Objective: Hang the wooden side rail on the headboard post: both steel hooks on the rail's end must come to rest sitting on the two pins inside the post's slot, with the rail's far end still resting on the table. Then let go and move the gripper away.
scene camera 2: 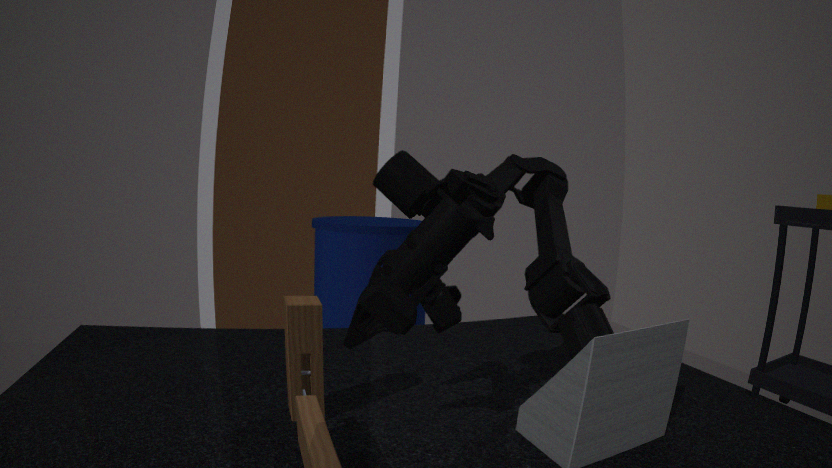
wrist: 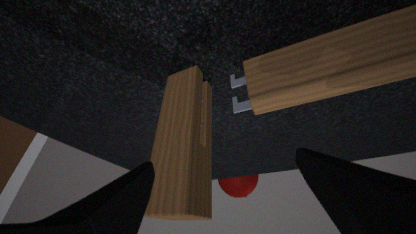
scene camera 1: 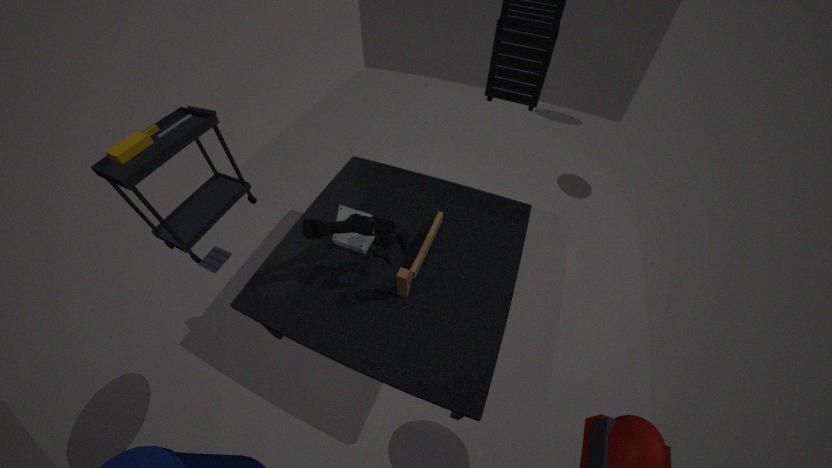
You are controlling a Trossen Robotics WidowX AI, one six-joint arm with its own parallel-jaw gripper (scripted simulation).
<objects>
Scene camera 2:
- my gripper: 352, 332
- wooden headboard post: 303, 322
</objects>
